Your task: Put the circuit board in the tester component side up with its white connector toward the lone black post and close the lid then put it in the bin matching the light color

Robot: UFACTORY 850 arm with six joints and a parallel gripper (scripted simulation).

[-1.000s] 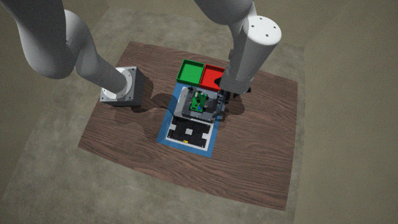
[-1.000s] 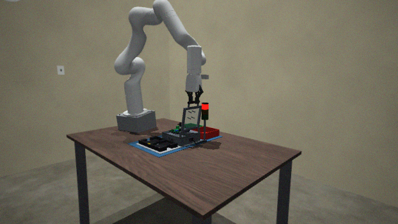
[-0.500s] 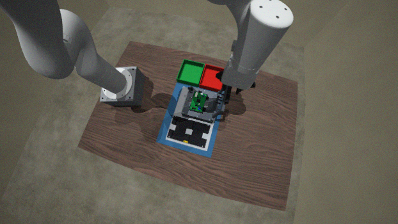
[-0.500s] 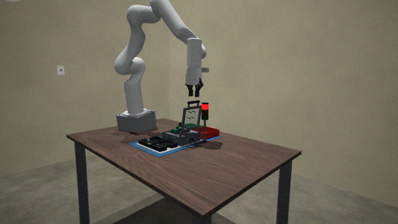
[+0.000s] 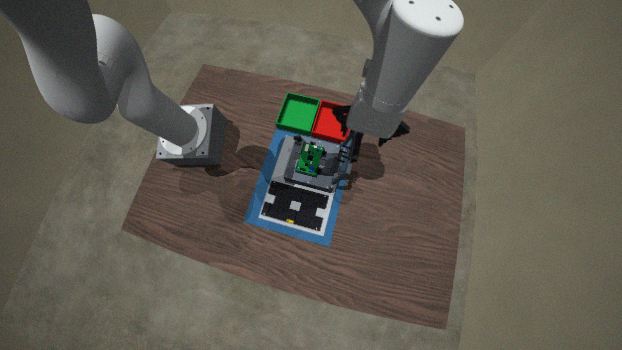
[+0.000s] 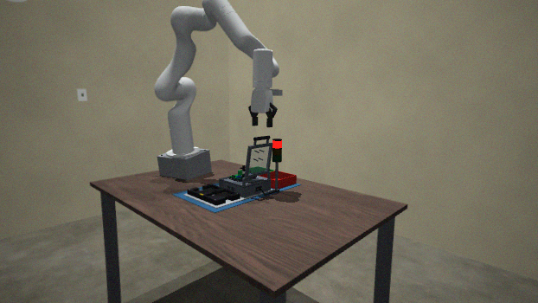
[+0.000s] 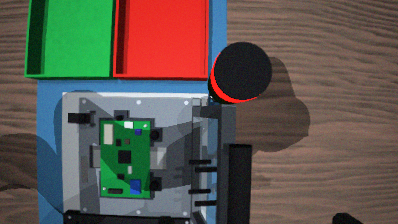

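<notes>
Right now the green circuit board is 26 cm below my hand and 13 cm behind it. From my hand the other things lie so: red bin: 32 cm below, 20 cm to the left, 8 cm behind; then tester lid: 15 cm below, 2 cm behind; then green bin: 32 cm below, 23 cm behind, 21 cm to the left.
</notes>
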